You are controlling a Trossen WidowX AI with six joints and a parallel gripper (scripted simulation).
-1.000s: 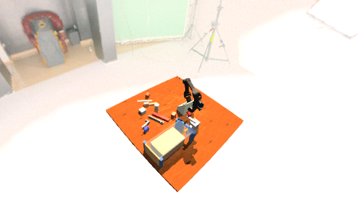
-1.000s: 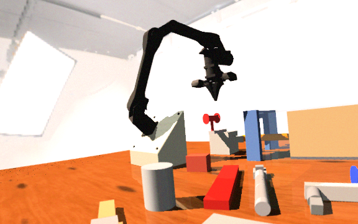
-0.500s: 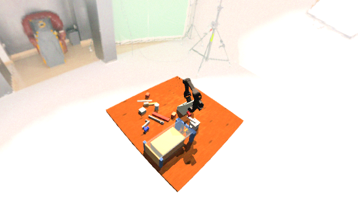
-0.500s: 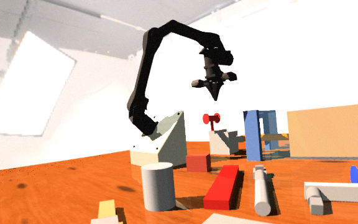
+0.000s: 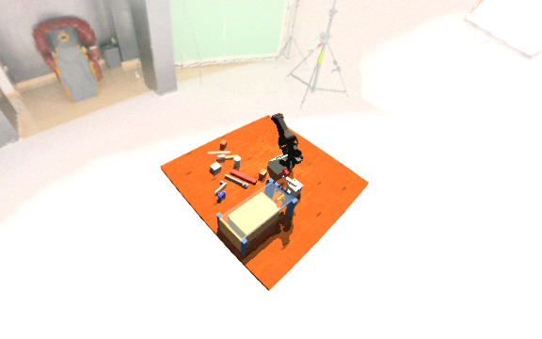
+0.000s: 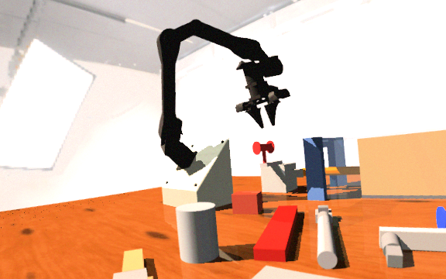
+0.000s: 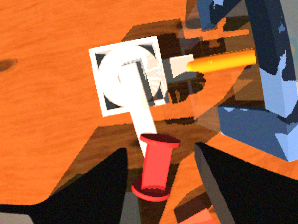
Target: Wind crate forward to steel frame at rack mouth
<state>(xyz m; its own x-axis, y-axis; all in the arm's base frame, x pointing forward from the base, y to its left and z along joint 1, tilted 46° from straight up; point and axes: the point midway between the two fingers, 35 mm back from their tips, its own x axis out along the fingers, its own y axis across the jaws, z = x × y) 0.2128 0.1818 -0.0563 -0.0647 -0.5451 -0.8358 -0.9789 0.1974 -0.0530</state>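
Right now my gripper tip is 80 mm above the red knob and 30 mm to the left of it. Round my gripper tip: winch 180 mm below, 60 mm to the left, 30 mm behind; frame 150 mm ahead, 110 mm below, 60 mm to the left; red bar 310 mm to the right, 210 mm below, 170 mm ahead.
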